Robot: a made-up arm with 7 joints. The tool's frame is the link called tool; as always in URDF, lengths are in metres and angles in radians. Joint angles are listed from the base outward.
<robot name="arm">
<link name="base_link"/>
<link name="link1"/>
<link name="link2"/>
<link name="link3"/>
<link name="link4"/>
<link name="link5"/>
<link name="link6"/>
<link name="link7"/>
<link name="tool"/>
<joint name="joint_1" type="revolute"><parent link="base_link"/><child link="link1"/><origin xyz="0 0 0.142" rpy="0 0 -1.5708"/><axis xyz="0 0 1"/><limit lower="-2.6" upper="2.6"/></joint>
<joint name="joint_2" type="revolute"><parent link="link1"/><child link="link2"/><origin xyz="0.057 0.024 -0.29" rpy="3.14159 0 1.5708"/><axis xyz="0 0 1"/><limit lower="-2.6" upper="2.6"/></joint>
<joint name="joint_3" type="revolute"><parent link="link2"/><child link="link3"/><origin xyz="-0.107 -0.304 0.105" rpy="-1.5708 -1.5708 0"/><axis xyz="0 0 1"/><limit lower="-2.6" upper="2.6"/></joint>
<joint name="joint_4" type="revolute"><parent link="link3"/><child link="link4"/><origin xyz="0.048 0.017 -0.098" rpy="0 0 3.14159"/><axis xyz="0 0 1"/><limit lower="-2.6" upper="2.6"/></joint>
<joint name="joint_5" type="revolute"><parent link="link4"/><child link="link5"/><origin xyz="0.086 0.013 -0.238" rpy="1.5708 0 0"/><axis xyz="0 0 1"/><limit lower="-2.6" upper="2.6"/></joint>
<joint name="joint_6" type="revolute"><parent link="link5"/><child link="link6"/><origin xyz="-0.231 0.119 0" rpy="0 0 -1.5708"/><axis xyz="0 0 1"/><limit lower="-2.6" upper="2.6"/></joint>
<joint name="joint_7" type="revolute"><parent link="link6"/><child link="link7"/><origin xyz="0.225 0.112 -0.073" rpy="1.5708 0 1.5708"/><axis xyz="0 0 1"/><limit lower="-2.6" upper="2.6"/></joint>
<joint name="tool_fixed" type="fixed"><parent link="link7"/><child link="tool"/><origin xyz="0.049 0.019 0.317" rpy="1.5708 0 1.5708"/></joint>
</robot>
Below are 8 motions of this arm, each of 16 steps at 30 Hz.
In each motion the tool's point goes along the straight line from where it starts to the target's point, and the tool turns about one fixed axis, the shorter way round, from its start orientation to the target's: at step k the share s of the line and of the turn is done. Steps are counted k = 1, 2, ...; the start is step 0. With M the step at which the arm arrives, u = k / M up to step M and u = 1 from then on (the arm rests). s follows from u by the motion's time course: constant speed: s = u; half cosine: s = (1 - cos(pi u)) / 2; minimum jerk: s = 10 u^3 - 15 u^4 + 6 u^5.
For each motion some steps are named. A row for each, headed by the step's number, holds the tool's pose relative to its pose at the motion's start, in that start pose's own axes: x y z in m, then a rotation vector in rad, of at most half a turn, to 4 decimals.
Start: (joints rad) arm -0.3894 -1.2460 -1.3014 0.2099 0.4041 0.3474 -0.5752
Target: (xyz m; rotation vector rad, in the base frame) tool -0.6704 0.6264 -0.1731 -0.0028 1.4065 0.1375
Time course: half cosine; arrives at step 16
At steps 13, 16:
13: 0.0408 -0.0043 -0.1150 -0.0664 0.6911 -0.2240
16: 0.0445 -0.0047 -0.1256 -0.0725 0.7547 -0.2446

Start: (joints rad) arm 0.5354 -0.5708 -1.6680 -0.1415 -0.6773 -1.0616 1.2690
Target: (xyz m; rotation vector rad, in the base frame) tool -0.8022 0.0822 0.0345 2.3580 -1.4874 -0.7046
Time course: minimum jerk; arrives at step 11
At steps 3, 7, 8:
3: -0.0489 -0.0575 -0.0158 0.0000 -0.0289 0.0968
7: -0.2822 -0.3318 -0.0909 0.0002 -0.1666 0.5580
8: -0.3307 -0.3888 -0.1065 0.0002 -0.1953 0.6539

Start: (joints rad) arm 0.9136 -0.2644 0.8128 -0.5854 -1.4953 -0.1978 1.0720
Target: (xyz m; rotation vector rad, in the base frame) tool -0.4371 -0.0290 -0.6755 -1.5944 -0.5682 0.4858
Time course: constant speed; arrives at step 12
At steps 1, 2, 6, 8, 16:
1: -0.0078 -0.0005 -0.0142 -0.0139 -0.0486 0.0168
2: -0.0157 -0.0010 -0.0285 -0.0278 -0.0972 0.0337
6: -0.0470 -0.0029 -0.0854 -0.0835 -0.2916 0.1010
8: -0.0627 -0.0039 -0.1139 -0.1113 -0.3888 0.1347
16: -0.0940 -0.0058 -0.1708 -0.1669 -0.5832 0.2020

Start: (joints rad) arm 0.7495 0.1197 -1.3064 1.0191 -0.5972 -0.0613 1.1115
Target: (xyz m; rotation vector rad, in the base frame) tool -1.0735 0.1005 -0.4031 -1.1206 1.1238 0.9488
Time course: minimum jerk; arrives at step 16
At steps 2, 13, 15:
2: -0.0026 -0.0015 -0.0094 -0.0072 -0.0027 0.0075
13: -0.1519 -0.0888 -0.5551 -0.4262 -0.1624 0.4458
15: -0.1593 -0.0932 -0.5822 -0.4471 -0.1704 0.4676

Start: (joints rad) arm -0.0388 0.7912 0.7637 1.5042 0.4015 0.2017 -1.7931
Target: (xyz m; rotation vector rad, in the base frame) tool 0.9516 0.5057 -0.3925 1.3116 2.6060 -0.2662
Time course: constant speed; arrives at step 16
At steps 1, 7, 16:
1: -0.0190 -0.0096 0.0124 0.0033 0.0415 0.0417
7: -0.1332 -0.0670 0.0870 0.0228 0.2907 0.2919
16: -0.3045 -0.1530 0.1988 0.0522 0.6644 0.6671

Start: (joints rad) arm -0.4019 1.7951 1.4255 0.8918 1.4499 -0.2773 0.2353
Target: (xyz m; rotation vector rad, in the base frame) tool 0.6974 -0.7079 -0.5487 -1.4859 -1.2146 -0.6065
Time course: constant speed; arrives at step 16
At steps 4, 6, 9, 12, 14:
4: -0.0586 -0.0943 -0.0609 -0.0813 -0.0130 -0.0468
6: -0.0879 -0.1414 -0.0914 -0.1219 -0.0195 -0.0702
9: -0.1319 -0.2121 -0.1371 -0.1828 -0.0292 -0.1053
12: -0.1758 -0.2828 -0.1828 -0.2438 -0.0390 -0.1404
14: -0.2051 -0.3300 -0.2132 -0.2844 -0.0455 -0.1638

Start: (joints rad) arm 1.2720 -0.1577 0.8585 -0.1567 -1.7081 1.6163 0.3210
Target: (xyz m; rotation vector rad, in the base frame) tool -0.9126 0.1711 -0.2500 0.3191 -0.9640 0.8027
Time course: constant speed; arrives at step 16
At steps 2, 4, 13, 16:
2: 0.0304 0.0051 -0.0392 -0.0462 -0.0673 -0.0513
4: 0.0609 0.0102 -0.0784 -0.0925 -0.1345 -0.1025
13: 0.1978 0.0333 -0.2549 -0.3005 -0.4372 -0.3332
16: 0.2434 0.0410 -0.3137 -0.3699 -0.5381 -0.4101

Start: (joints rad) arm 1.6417 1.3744 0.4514 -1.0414 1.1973 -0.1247 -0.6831
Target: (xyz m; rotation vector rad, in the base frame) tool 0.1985 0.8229 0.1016 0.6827 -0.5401 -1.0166
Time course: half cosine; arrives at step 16
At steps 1, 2, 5, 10, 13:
1: 0.0031 0.0000 0.0003 0.0002 -0.0073 -0.0033
2: 0.0124 0.0002 0.0012 0.0010 -0.0290 -0.0130
5: 0.0723 0.0009 0.0068 0.0057 -0.1695 -0.0758
10: 0.2251 0.0027 0.0212 0.0176 -0.5273 -0.2359
13: 0.2981 0.0036 0.0281 0.0233 -0.6985 -0.3124

